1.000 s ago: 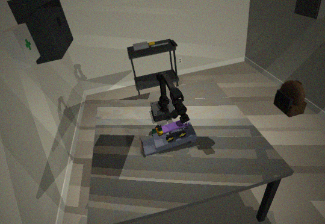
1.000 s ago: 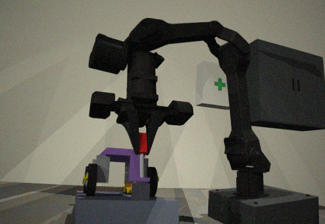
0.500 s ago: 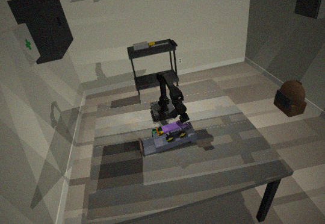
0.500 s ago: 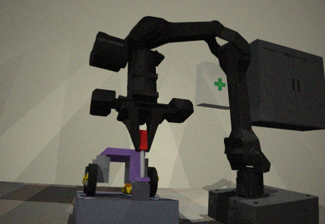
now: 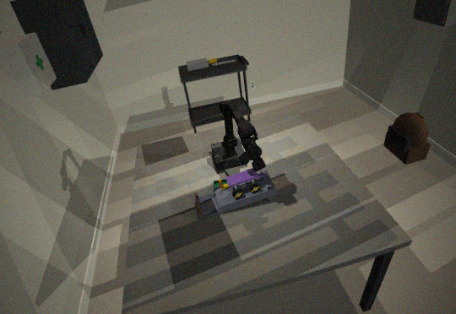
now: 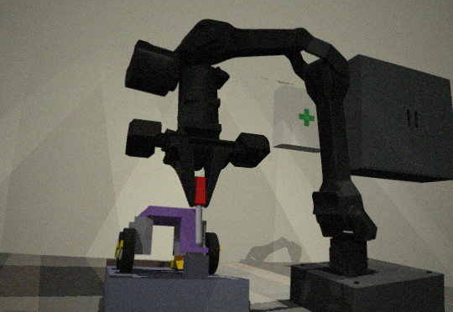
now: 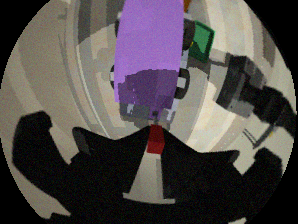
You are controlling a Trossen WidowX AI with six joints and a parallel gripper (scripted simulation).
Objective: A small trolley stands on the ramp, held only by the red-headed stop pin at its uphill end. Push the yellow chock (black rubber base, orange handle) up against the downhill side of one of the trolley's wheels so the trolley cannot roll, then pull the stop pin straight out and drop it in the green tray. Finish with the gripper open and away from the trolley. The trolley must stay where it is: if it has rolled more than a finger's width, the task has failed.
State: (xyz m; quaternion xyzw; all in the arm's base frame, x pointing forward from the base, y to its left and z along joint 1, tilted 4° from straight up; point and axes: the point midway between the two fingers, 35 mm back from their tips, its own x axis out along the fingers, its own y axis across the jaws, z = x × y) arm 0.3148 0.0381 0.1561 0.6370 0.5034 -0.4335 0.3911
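Right now the green tray is 180 mm to the right of my gripper tip, 180 mm below it and 140 mm behind it. Also, from my gripper tip: red-headed stop pin right at my gripper tip; then yellow chock 190 mm to the right, 90 mm below, 60 mm behind; then purple trolley 110 mm to the right, 60 mm below.
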